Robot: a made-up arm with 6 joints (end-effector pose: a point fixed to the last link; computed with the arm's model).
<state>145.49 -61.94 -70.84 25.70 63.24 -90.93</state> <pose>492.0 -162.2 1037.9 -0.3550 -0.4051 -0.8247 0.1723</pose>
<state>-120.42 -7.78 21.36 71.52 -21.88 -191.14</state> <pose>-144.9 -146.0 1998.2 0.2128 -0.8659 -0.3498 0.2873</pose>
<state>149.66 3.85 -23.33 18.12 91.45 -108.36</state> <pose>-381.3 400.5 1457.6 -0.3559 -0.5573 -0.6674 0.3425</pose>
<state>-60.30 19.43 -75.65 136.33 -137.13 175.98</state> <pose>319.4 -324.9 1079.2 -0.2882 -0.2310 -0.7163 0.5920</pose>
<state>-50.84 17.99 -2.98 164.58 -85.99 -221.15</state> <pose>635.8 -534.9 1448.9 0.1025 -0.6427 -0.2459 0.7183</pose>
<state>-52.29 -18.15 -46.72 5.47 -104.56 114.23</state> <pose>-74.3 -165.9 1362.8 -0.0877 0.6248 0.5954 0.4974</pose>
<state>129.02 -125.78 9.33 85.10 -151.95 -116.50</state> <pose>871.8 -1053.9 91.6 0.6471 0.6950 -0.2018 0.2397</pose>
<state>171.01 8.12 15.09 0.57 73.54 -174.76</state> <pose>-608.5 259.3 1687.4 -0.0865 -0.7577 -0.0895 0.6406</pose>
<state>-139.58 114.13 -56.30 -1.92 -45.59 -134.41</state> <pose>-516.9 -228.9 -16.9 -0.2355 -0.3872 0.1857 0.8719</pose>
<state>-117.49 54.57 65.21 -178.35 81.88 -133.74</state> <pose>-500.2 -1309.9 1252.2 0.2909 0.5608 -0.5219 0.5732</pose>
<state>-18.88 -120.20 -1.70 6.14 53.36 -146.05</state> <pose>-1202.7 242.1 372.9 0.0017 -0.3230 0.9210 0.2179</pose>
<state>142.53 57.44 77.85 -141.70 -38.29 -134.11</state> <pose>-1216.6 773.3 1196.6 0.2237 -0.7299 0.5555 0.3295</pose>
